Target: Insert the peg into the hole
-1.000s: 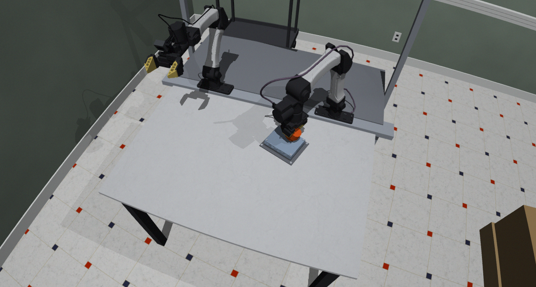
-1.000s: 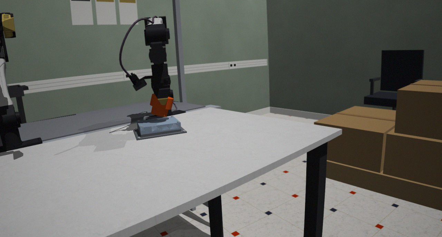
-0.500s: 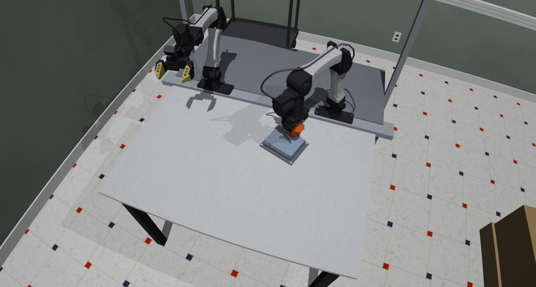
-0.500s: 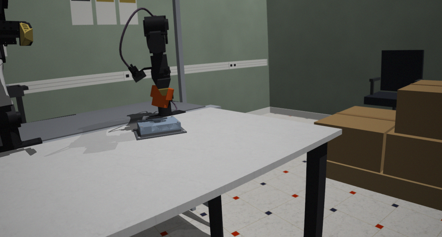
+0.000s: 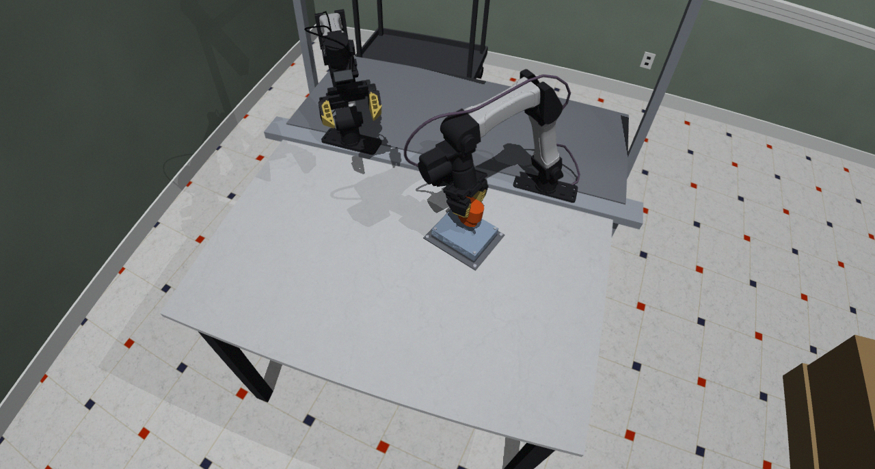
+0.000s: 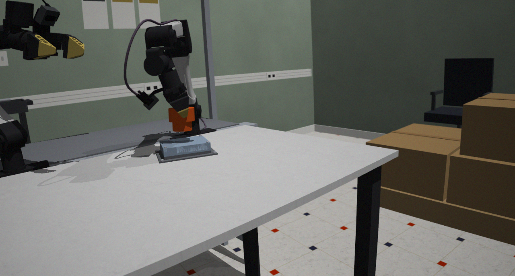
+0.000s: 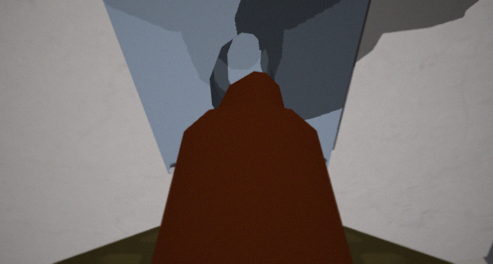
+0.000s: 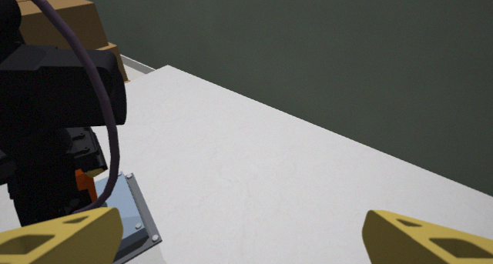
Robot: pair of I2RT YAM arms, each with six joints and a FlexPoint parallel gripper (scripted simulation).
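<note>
My left hand is 10 mm to the left of the blue plate and 100 mm above it. Also, from my left hand: grey beam: 280 mm behind, 140 mm to the right, 150 mm below; then orange peg: 20 mm below.
</note>
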